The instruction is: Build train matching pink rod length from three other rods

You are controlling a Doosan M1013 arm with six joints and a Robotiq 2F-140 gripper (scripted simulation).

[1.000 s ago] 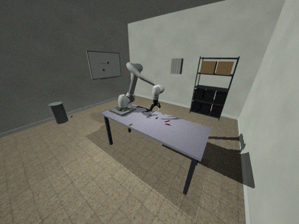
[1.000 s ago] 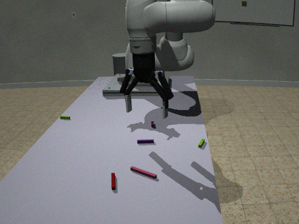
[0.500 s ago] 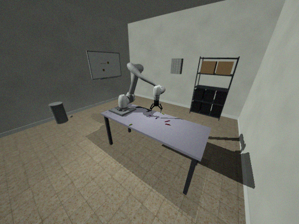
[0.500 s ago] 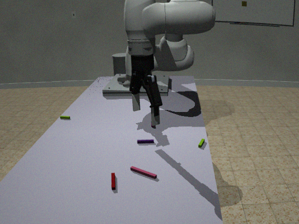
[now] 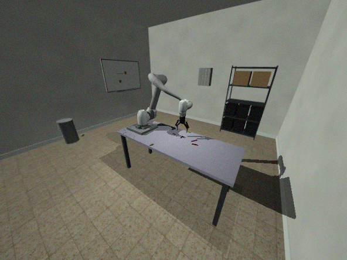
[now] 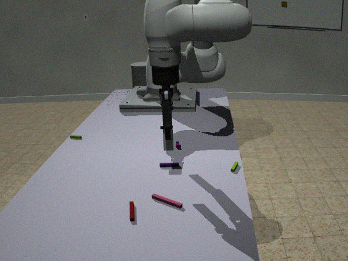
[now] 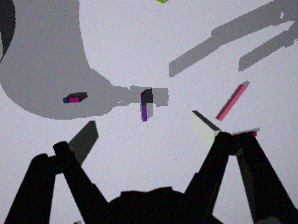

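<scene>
My gripper is now 10 cm above the purple rod. Also, from my hand: magenta rod (14 cm behind, 10 cm below, 3 cm to the left); then blue rod (16 cm behind, 10 cm below, 3 cm to the left); then pink rod (19 cm ahead, 10 cm below, 1 cm to the right).
</scene>
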